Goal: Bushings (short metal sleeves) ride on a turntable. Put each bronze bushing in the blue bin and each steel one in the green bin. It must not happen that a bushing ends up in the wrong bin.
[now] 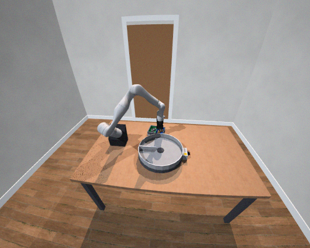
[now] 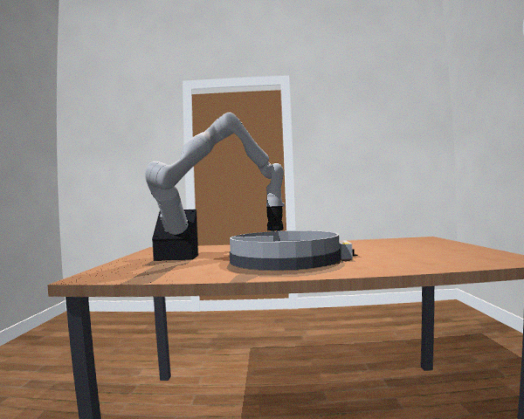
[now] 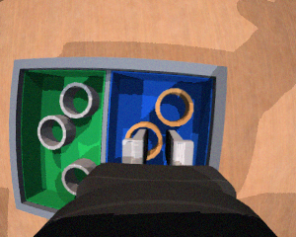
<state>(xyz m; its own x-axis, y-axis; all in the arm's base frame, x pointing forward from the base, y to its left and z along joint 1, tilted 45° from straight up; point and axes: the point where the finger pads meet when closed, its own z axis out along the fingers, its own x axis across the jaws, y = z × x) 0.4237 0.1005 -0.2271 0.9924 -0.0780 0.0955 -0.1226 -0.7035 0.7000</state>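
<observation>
My hand is 40 mm past the blue bin and 20 mm above it. From my hand the other things lie so: grey turntable 340 mm to the right, 30 mm ahead, 10 mm above.
</observation>
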